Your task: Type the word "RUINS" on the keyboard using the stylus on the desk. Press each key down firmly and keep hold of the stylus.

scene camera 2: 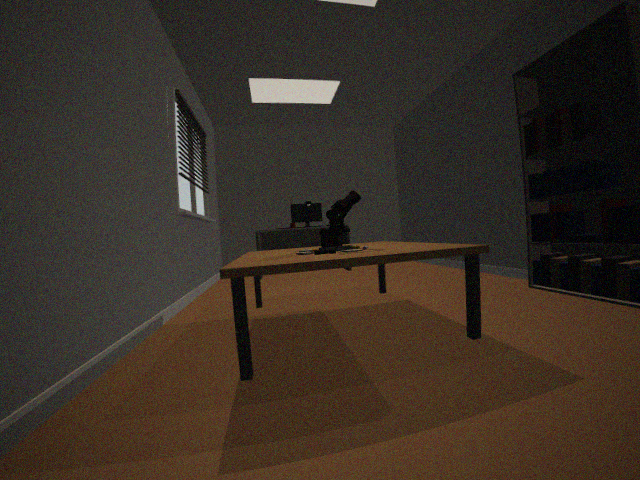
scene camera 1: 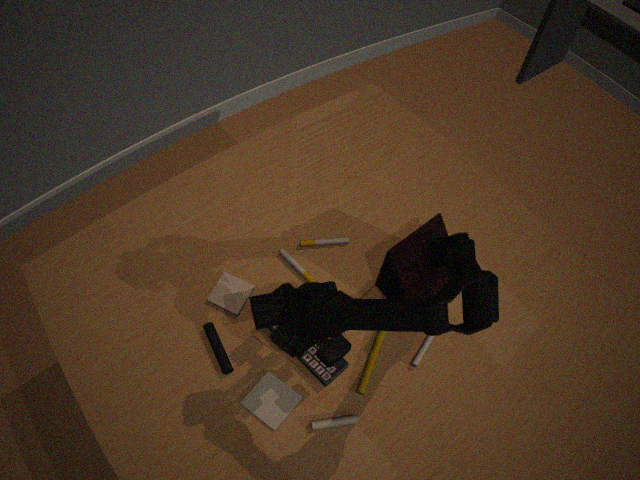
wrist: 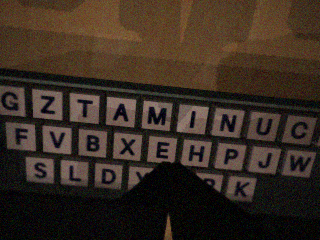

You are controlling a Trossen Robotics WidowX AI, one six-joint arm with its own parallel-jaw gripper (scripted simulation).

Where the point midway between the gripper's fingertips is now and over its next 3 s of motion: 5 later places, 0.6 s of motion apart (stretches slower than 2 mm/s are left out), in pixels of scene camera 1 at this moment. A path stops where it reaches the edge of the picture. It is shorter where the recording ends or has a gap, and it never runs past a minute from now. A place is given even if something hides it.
The gripper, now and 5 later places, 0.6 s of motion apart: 305, 339; 286, 318; 303, 317; 326, 341; 330, 334; 330, 327
